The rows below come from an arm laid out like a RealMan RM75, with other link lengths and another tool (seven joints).
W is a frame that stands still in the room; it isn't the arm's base.
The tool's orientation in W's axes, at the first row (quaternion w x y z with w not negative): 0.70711, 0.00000, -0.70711, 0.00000
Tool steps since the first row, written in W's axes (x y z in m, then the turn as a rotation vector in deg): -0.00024, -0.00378, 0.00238, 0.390, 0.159, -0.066; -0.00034, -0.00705, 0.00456, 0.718, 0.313, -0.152; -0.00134, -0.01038, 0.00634, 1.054, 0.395, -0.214; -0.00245, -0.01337, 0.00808, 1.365, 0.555, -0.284; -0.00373, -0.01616, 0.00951, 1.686, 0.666, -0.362; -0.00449, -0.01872, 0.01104, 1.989, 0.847, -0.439; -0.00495, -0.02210, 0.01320, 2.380, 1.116, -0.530; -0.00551, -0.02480, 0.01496, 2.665, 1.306, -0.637; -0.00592, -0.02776, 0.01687, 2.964, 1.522, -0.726; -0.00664, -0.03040, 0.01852, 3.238, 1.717, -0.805; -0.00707, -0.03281, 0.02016, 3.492, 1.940, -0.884; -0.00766, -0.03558, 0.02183, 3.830, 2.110, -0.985
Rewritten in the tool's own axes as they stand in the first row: 0.00238, -0.00378, 0.00024, -0.066, 0.159, -0.390; 0.00456, -0.00705, 0.00034, -0.152, 0.313, -0.718; 0.00634, -0.01038, 0.00134, -0.214, 0.395, -1.054; 0.00808, -0.01337, 0.00245, -0.284, 0.555, -1.365; 0.00951, -0.01616, 0.00373, -0.362, 0.666, -1.686; 0.01104, -0.01872, 0.00449, -0.439, 0.847, -1.989; 0.01320, -0.02210, 0.00495, -0.530, 1.116, -2.380; 0.01496, -0.02480, 0.00551, -0.637, 1.306, -2.665; 0.01687, -0.02776, 0.00592, -0.726, 1.522, -2.964; 0.01852, -0.03040, 0.00664, -0.805, 1.717, -3.238; 0.02016, -0.03281, 0.00707, -0.884, 1.940, -3.492; 0.02183, -0.03558, 0.00766, -0.985, 2.110, -3.830
